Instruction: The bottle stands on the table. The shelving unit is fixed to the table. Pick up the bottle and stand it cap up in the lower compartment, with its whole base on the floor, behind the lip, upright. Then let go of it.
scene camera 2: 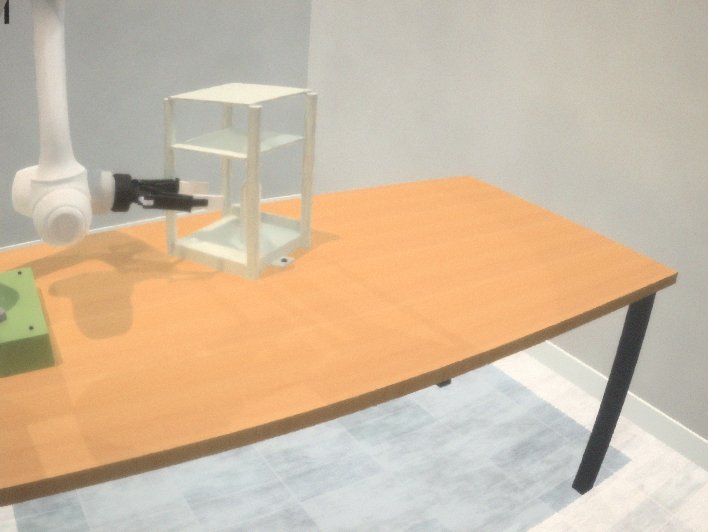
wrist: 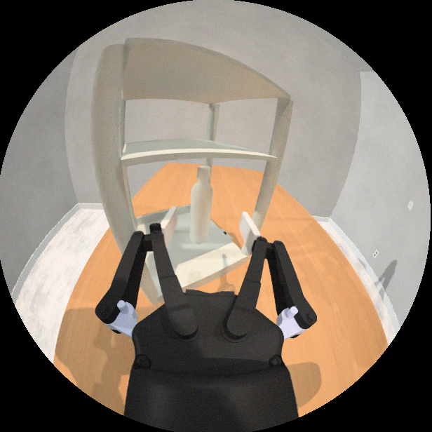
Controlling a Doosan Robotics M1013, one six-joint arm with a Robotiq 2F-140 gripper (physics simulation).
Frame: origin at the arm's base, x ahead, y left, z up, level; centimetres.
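Seen in the pictures: gripper, between the fingertips: [scene camera 2: 214,195].
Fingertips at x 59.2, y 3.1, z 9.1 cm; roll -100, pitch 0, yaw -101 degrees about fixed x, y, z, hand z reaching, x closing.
Pixels of each thing's top centre, then the offset from my fingertips to it. "spot": a spot on its surface instead. Level surfaces: height alone.
- pale bottle, centre of its top: [scene camera 2: 251,164] dx +8.7, dy -0.1, dz +5.3 cm
- lip, a spot on its surface: [scene camera 2: 211,256] spot: dx -2.0, dy -1.8, dz -12.3 cm
- cream shelving unit, a spot on its surface: [scene camera 2: 240,93] spot: dx +6.9, dy +2.1, dz +20.5 cm
- middle shelf, a spot on its surface: [scene camera 2: 228,143] spot: dx +4.7, dy +2.6, dz +9.8 cm
- wooden table, height of its surface: dz -15.0 cm
The pale bottle [scene camera 2: 243,200] [wrist: 201,212] stands upright, cap up, on the floor of the lower compartment, behind the lip [scene camera 2: 211,256] [wrist: 200,267]. In the scene view a corner post hides most of it. The cream shelving unit [scene camera 2: 240,93] [wrist: 107,130] stands on the table, with a middle shelf above the bottle. My gripper [scene camera 2: 204,193] [wrist: 208,217] is level and open, with nothing between its fingers. Its pale fingertips are at the unit's open side, above the height of the lip. In the wrist view the bottle shows beyond and between the fingertips, clear of both.
The unit's posts stand close to either side of my fingers, and the middle shelf [scene camera 2: 228,143] [wrist: 200,152] is above them. A green block [scene camera 2: 25,351] with a round recess sits on the wooden table [scene camera 2: 372,286] [wrist: 345,320] at the left of the scene view. Walls stand behind the table.
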